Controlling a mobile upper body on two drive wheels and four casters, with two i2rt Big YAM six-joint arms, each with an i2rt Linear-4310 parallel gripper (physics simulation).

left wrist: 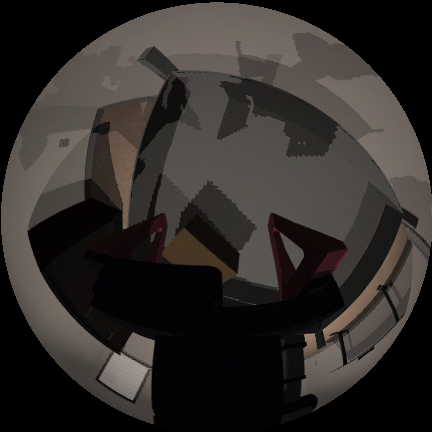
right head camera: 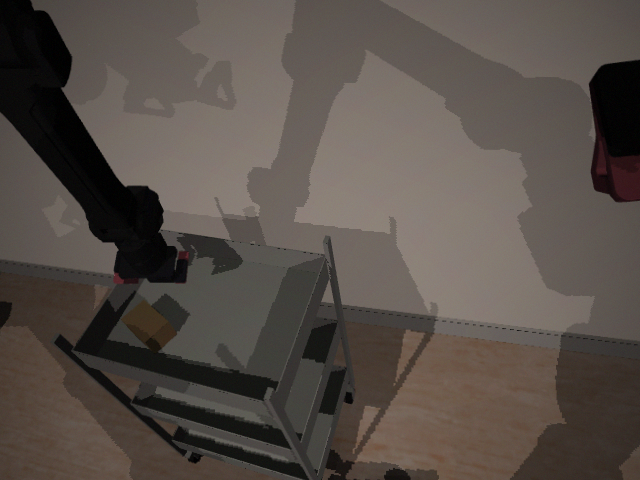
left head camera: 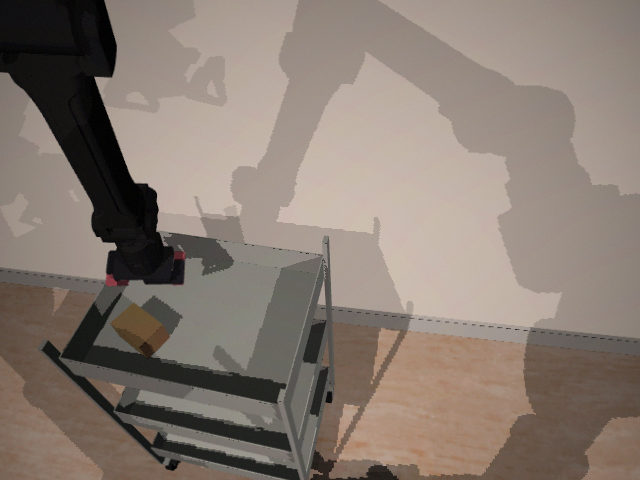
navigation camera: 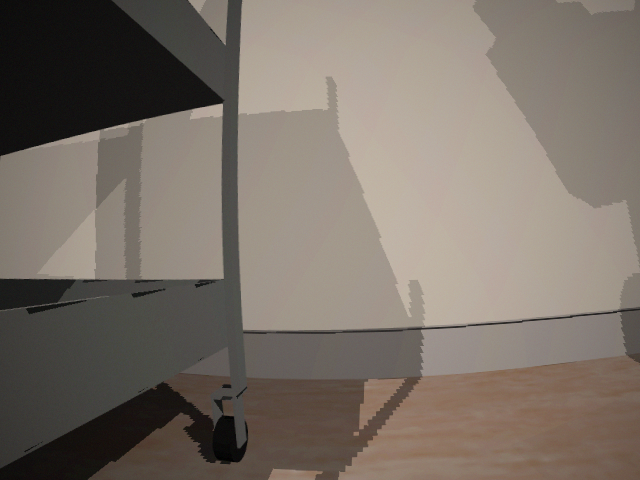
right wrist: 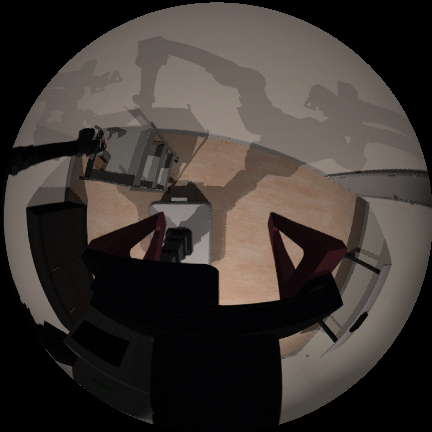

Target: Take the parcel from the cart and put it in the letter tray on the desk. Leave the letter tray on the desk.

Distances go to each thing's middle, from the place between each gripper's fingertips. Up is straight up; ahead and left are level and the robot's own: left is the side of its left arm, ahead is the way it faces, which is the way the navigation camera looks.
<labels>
Right now my right hand is 670 mm to the right of the brown parcel (left head camera: 143, 332), 580 mm above it and 240 mm short of it.
Right now my left hand is 80 mm past the brown parcel, 50 mm above it and 20 mm to the right of it.
</labels>
